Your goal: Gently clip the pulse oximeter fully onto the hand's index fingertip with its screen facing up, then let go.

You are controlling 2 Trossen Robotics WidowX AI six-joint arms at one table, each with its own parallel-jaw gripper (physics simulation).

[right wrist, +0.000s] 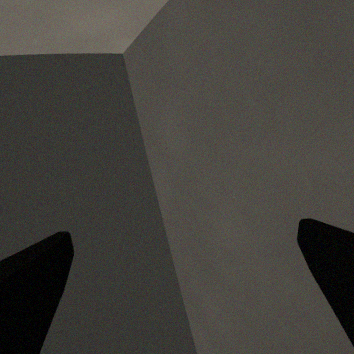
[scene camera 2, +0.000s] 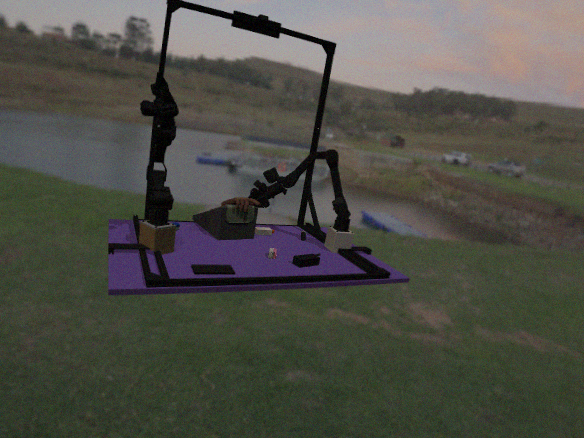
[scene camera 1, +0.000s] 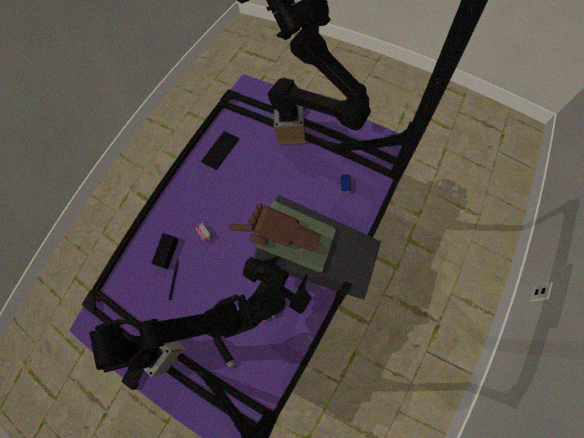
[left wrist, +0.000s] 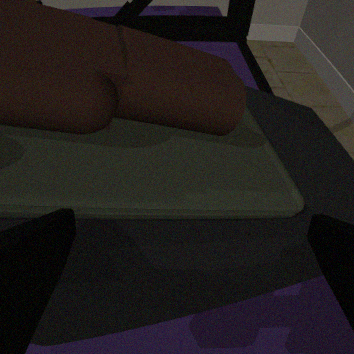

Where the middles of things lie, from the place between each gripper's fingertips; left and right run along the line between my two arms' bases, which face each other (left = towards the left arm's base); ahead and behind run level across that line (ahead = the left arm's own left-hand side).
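Left hand: 30 mm short of the pad (scene camera 1: pixel 316 261), 80 mm to the left of it, 10 mm above it. Dark grey block (scene camera 1: pixel 352 256), counted from my left hand: 40 mm behind, 90 mm to the right of and 100 mm below the hand.
Right hand: 43 cm to the right of the pad, 29 cm past it, 52 cm above it. Dark grey block, counted from my right hand: 42 cm to the left of, 35 cm behind and 60 cm below the hand.
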